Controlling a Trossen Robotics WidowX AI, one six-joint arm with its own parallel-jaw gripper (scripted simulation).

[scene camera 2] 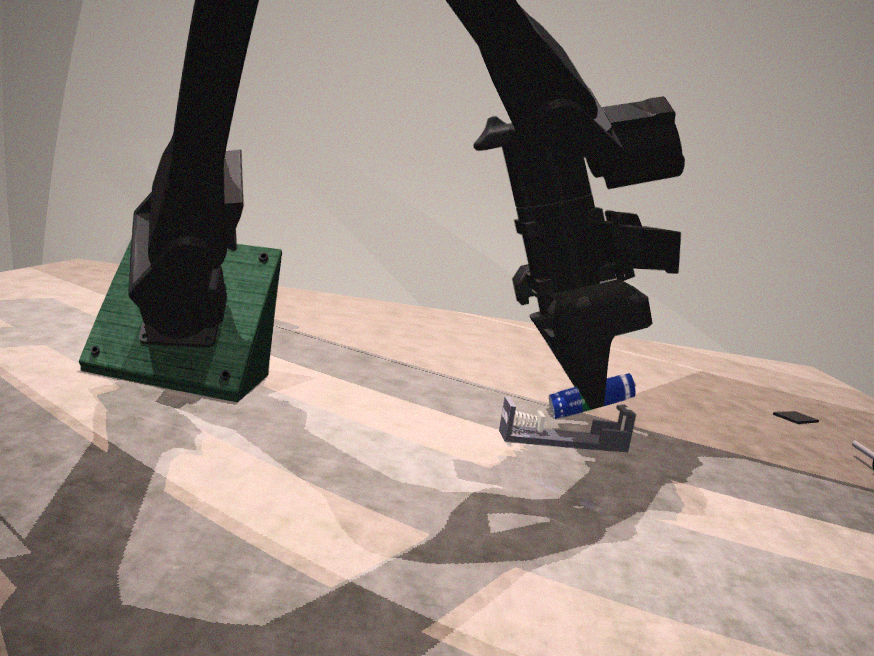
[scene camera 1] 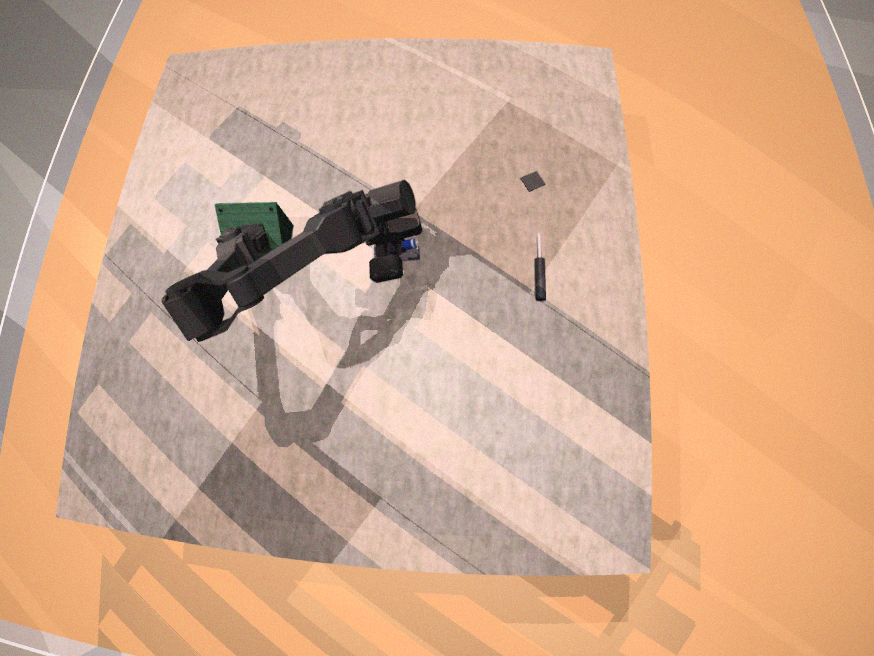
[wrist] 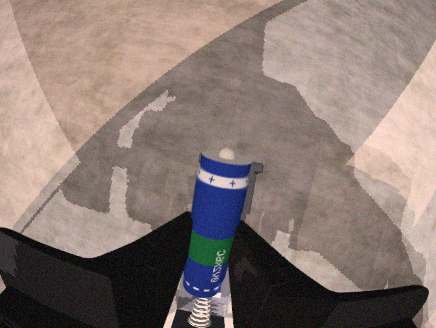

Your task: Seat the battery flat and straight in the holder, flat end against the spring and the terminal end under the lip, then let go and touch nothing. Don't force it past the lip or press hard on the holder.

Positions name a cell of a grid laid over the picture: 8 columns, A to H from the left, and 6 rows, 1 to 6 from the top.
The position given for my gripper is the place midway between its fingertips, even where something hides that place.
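Scene camera 2 shows my gripper (scene camera 2: F4) holding a battery (scene camera 2: F4). The wrist view also shows the battery (wrist: E4) and my gripper (wrist: D5). In scene camera 1, my gripper (scene camera 1: D3) shows too.
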